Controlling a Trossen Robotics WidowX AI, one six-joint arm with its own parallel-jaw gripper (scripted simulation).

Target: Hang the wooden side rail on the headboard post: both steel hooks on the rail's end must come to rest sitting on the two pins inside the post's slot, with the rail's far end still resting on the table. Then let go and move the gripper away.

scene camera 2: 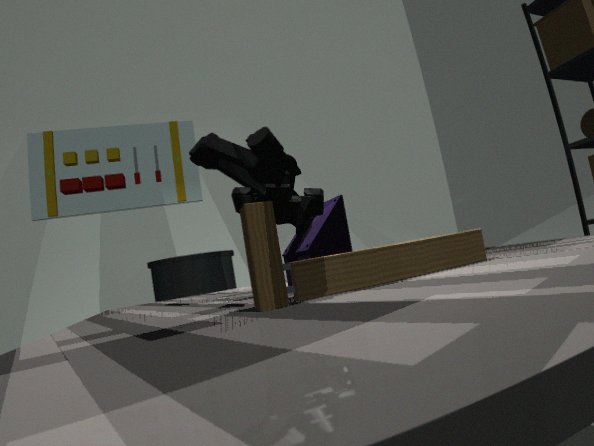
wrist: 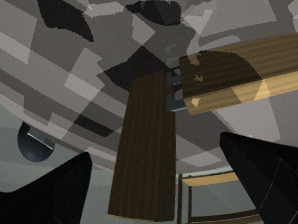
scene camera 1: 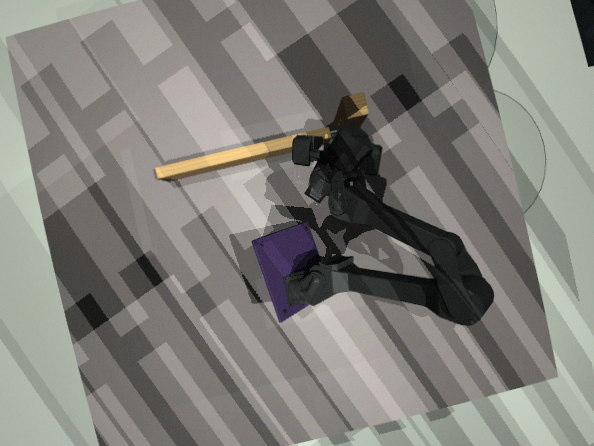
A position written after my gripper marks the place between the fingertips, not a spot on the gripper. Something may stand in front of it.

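Observation:
With my gripper (scene camera 2: 273,232) open, I am holding nothing. I can see my gripper in the wrist view too (wrist: 156,150), and again in scene camera 1 (scene camera 1: 341,141). There is a wooden side rail (scene camera 2: 311,278), and scene camera 1 gives me the rail (scene camera 1: 283,145) as well. A headboard post (scene camera 2: 266,273) is here too; I find the post (wrist: 144,177) in my wrist view, and scene camera 1 also shows me the post (scene camera 1: 353,109).

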